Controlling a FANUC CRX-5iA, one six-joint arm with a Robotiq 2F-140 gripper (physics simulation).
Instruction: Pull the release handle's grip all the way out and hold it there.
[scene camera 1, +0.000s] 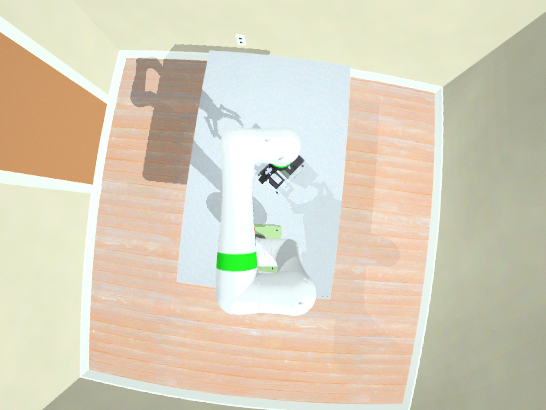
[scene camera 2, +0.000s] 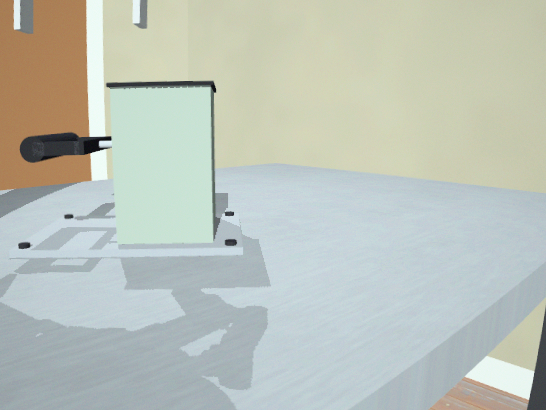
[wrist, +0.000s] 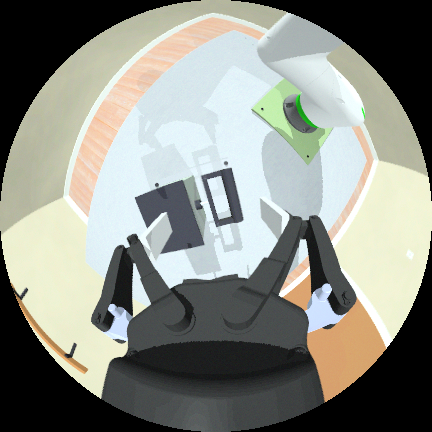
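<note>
My gripper (wrist: 213, 214) in sight. Base plate (wrist: 196, 171) too.
</note>
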